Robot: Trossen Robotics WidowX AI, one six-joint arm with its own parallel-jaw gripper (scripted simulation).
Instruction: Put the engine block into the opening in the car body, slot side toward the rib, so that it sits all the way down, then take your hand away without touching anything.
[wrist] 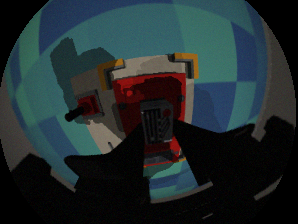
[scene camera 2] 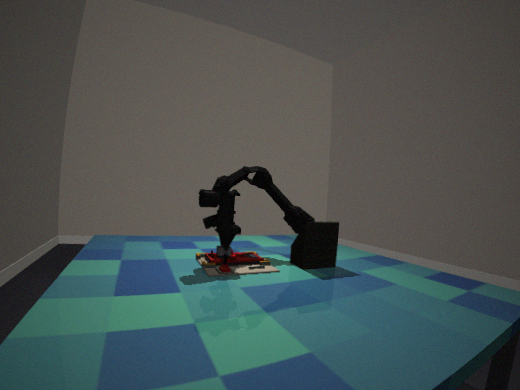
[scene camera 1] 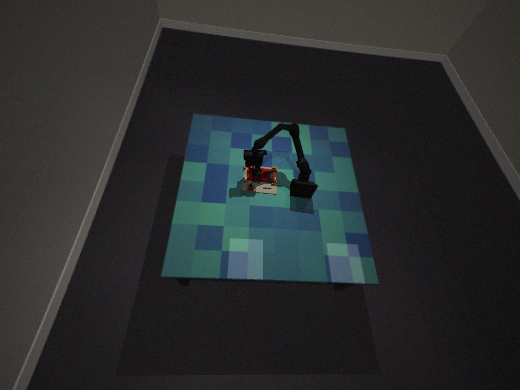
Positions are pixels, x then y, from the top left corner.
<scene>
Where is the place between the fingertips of my gripper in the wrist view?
At 156,123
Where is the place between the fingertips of my gripper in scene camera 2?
224,249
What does my gripper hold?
A dark grey engine block.
</scene>
